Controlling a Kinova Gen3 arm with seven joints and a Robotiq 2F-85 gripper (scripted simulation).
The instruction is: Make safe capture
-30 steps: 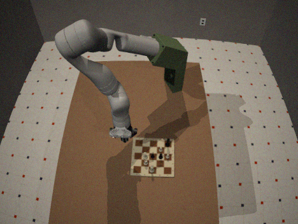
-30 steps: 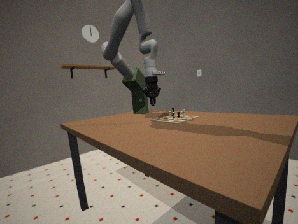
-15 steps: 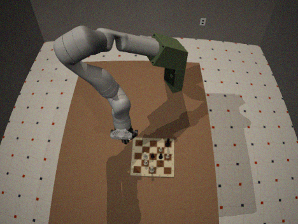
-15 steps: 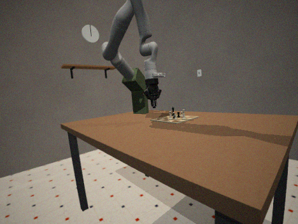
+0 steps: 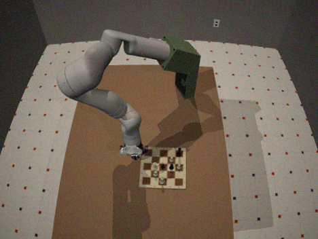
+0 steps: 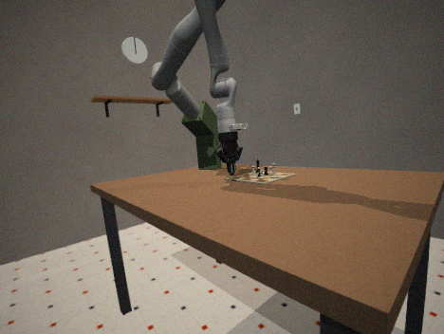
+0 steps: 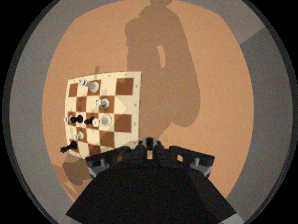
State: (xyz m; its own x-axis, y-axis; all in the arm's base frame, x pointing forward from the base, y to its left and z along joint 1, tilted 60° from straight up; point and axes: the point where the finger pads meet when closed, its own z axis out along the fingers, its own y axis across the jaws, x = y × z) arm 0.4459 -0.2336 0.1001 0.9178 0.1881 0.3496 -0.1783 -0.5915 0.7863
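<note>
The chessboard is 12 cm to the left of my hand, 6 cm below it and 6 cm ahead of it. The rest, counted from my hand: tall black piece 21 cm to the left, 2 cm below, 1 cm ahead.
</note>
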